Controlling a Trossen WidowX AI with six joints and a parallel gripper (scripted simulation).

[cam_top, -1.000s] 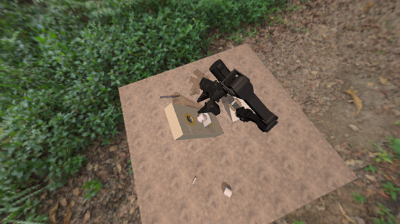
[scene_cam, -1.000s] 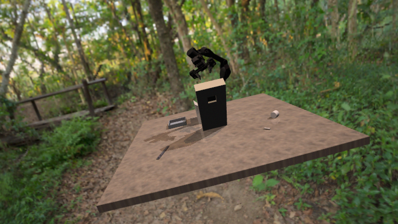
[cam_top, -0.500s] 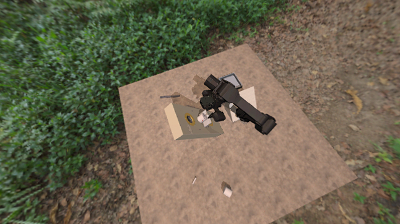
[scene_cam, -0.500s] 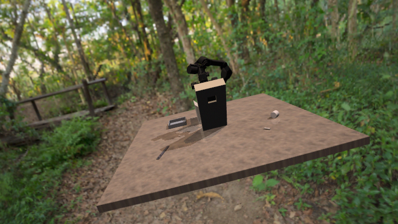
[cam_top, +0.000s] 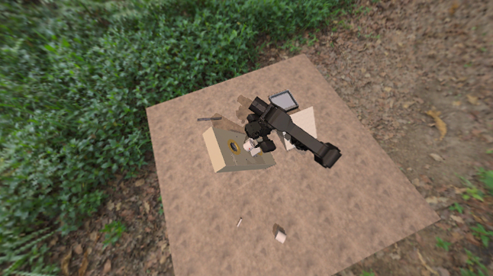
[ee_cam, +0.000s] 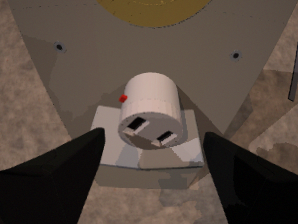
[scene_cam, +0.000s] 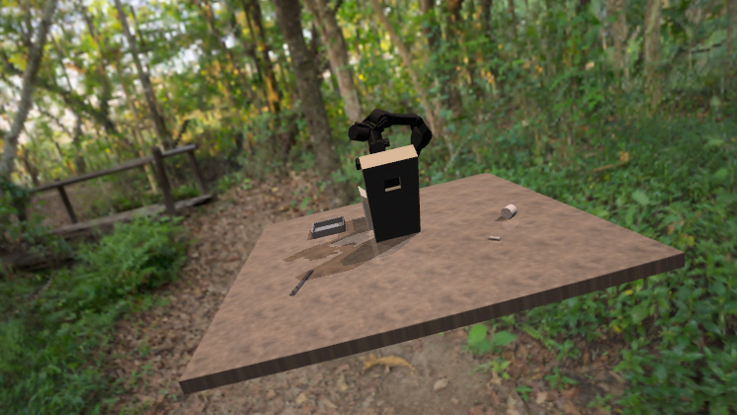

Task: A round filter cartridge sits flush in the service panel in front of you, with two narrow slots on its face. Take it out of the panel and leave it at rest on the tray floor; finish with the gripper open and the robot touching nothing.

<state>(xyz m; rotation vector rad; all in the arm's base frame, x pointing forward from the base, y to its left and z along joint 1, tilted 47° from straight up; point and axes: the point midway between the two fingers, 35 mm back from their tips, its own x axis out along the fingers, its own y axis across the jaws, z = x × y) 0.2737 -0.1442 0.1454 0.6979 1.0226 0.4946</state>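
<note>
Now: the round grey filter cartridge 1 cm ahead of my gripper tip and 2 cm below it. Round my gripper tip: small pin 19 cm ahead, 31 cm to the left, 24 cm below; then grey tray 33 cm behind, 29 cm to the right, 23 cm below.
</note>
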